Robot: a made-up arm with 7 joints.
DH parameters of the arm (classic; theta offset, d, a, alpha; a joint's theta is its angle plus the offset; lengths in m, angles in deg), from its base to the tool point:
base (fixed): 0 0 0 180
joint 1: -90 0.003 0.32 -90
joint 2: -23.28 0 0.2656 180
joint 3: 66.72 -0.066 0.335 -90
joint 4: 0 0.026 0.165 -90
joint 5: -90 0.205 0.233 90
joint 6: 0 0.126 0.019 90
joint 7: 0 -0.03 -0.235 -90
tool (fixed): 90 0.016 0 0
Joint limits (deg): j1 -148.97..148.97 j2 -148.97..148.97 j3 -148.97..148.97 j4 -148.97..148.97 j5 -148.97..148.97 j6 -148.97..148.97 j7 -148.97..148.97
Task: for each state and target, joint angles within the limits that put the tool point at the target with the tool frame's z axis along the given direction. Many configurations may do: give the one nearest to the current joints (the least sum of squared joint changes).
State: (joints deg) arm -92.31 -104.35 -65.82 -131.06 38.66 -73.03 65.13
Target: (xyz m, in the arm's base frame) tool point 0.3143 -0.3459 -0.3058 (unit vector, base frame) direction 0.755 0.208 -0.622
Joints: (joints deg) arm -101.96 -110.87 -58.40 -129.10 39.70 -59.52 59.87
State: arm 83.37 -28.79 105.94 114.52 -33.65 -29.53 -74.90
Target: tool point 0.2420 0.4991 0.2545 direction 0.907 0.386 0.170
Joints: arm 53.03 -61.35 111.23 148.97 -30.01 -15.82 -123.91
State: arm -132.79 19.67 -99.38 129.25 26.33 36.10 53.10
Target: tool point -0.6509 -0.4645 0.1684 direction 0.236 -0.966 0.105
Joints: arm -140.23 41.26 -99.65 104.10 42.41 38.66 23.19
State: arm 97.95 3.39 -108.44 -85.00 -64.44 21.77 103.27
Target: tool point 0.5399 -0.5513 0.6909 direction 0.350 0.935 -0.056
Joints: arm 123.52 48.13 -136.28 -75.25 -64.98 16.86 100.78
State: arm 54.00 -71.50 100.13 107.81 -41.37 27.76 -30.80
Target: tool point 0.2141 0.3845 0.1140 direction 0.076 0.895 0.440
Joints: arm 55.65 -67.46 119.00 147.56 -19.90 22.88 -55.02
